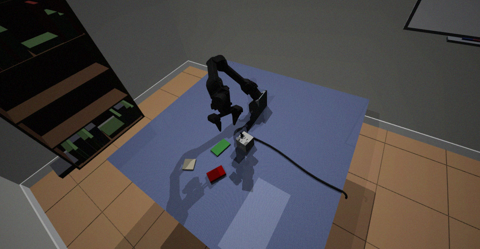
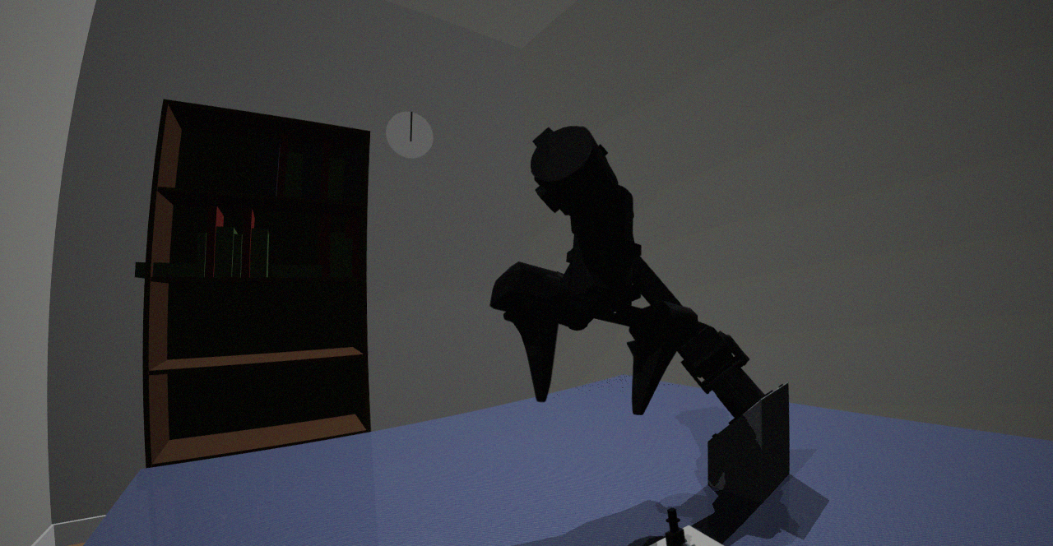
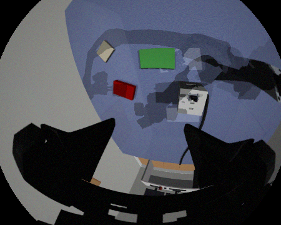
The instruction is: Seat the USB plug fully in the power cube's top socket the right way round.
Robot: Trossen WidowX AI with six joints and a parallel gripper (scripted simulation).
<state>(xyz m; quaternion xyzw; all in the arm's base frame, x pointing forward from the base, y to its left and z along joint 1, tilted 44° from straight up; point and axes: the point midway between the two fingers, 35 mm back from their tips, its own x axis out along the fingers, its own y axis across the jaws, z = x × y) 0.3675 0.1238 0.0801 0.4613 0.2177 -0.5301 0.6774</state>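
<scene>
Now: the usb plug 7 cm behind my gripper tip, 3 cm to the left of it and 13 cm below it. Also, from my gripper tip: green card: 2 cm ahead, 8 cm to the right, 22 cm below; then beige tile: 21 cm ahead, 17 cm to the right, 22 cm below; then red block: 18 cm ahead, 1 cm to the left, 21 cm below.
</scene>
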